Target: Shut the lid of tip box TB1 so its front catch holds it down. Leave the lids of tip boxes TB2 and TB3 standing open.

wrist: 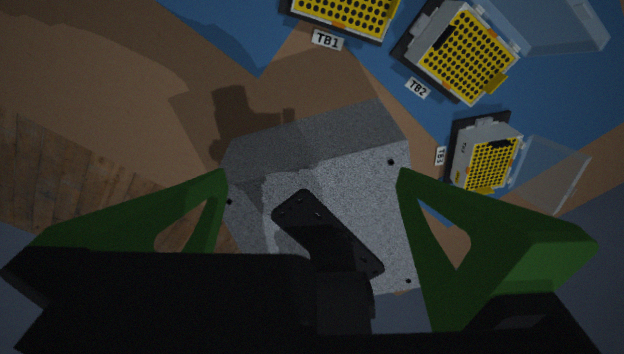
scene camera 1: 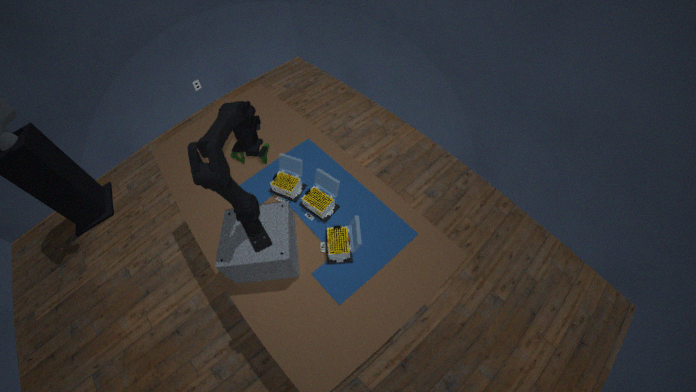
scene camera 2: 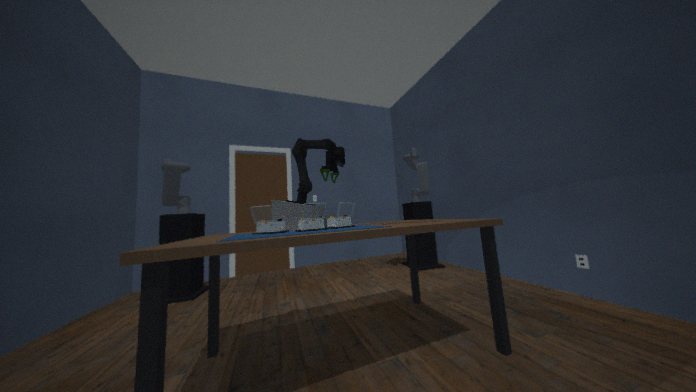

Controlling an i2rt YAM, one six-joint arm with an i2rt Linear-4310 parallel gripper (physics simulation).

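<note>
Tip box TB1 has a yellow rack; its clear lid stands open. TB1 is cut off at the wrist view's top edge and its lid does not show there. Tip box TB2 has its lid open. Tip box TB3 has its lid open. My gripper is open and empty, high above the table, off to TB1's side.
The boxes stand on a blue mat on the brown table. My arm rises from a grey speckled block close to the boxes. Black pedestals carrying pale arms stand beyond the table.
</note>
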